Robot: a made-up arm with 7 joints. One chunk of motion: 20 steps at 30 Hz.
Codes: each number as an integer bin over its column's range. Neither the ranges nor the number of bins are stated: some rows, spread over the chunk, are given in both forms.
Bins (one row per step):
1: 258 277 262 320 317 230
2: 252 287 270 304 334 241
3: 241 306 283 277 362 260
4: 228 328 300 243 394 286
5: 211 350 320 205 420 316
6: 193 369 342 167 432 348
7: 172 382 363 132 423 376
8: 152 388 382 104 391 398
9: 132 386 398 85 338 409
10: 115 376 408 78 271 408
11: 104 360 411 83 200 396
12: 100 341 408 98 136 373
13: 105 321 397 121 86 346
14: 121 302 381 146 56 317
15: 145 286 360 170 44 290
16: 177 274 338 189 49 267
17: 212 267 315 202 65 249
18: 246 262 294 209 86 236
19: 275 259 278 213 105 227
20: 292 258 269 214 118 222
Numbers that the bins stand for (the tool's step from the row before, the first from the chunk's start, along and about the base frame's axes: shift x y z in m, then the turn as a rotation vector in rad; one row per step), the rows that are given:
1: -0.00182 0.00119 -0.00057 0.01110 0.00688 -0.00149
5: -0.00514 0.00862 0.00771 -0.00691 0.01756 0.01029
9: -0.01070 0.01228 0.01886 -0.02569 0.00906 0.02303
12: -0.01295 0.00770 0.02029 -0.02366 -0.01189 0.01810
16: -0.00753 0.00088 0.01029 -0.00941 -0.02092 0.00358
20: 0.00057 -0.00075 0.00043 -0.00550 -0.01376 -0.00259
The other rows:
2: -0.00225 0.00221 0.00057 0.00859 0.00864 0.00001
3: -0.00302 0.00414 0.00243 0.00437 0.01155 0.00262
4: -0.00394 0.00638 0.00486 -0.00096 0.01486 0.00618
6: -0.00640 0.01055 0.01086 -0.01286 0.01881 0.01467
7: -0.00788 0.01187 0.01386 -0.01833 0.01787 0.01851
8: -0.00929 0.01248 0.01657 -0.02272 0.01455 0.02152
10: -0.01190 0.01126 0.02029 -0.02679 0.00211 0.02289
11: -0.01267 0.00963 0.02071 -0.02601 -0.00526 0.02125
13: -0.01260 0.00567 0.01871 -0.02006 -0.01708 0.01440
14: -0.01148 0.00373 0.01643 -0.01614 -0.02019 0.01042
15: -0.00978 0.00210 0.01343 -0.01239 -0.02144 0.00673
17: -0.00506 0.00017 0.00700 -0.00738 -0.01926 0.00111
18: -0.00267 -0.00034 0.00400 -0.00628 -0.01708 -0.00067
19: -0.00063 -0.00064 0.00171 -0.00565 -0.01511 -0.00190

